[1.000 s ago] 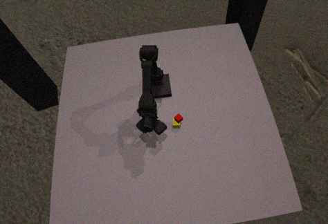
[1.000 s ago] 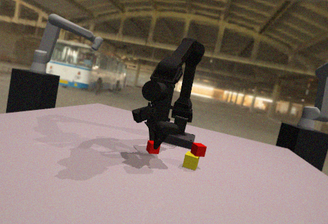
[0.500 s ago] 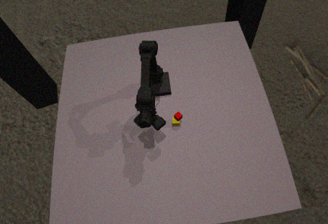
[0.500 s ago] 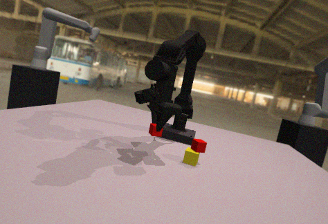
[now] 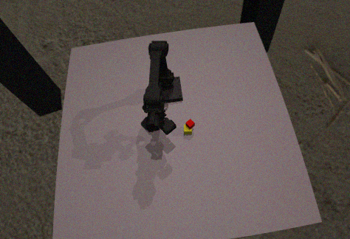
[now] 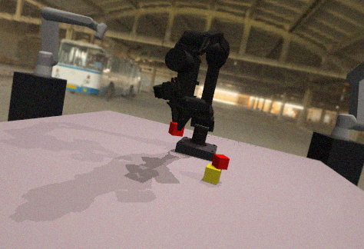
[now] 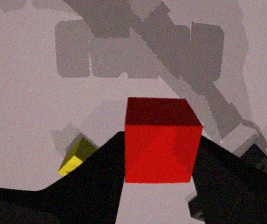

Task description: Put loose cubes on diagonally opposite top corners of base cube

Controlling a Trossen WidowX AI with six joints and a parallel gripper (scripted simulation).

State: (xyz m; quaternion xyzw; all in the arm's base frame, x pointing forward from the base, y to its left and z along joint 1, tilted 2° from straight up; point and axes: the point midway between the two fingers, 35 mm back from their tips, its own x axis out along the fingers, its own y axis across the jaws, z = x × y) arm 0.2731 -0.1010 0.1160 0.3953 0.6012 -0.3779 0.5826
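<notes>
Right now the yellow base cube is 13 cm to the left of my gripper tip, 10 cm below it and 3 cm ahead of it. From my gripper tip the other things lie so: red cube: right at my gripper tip.
</notes>
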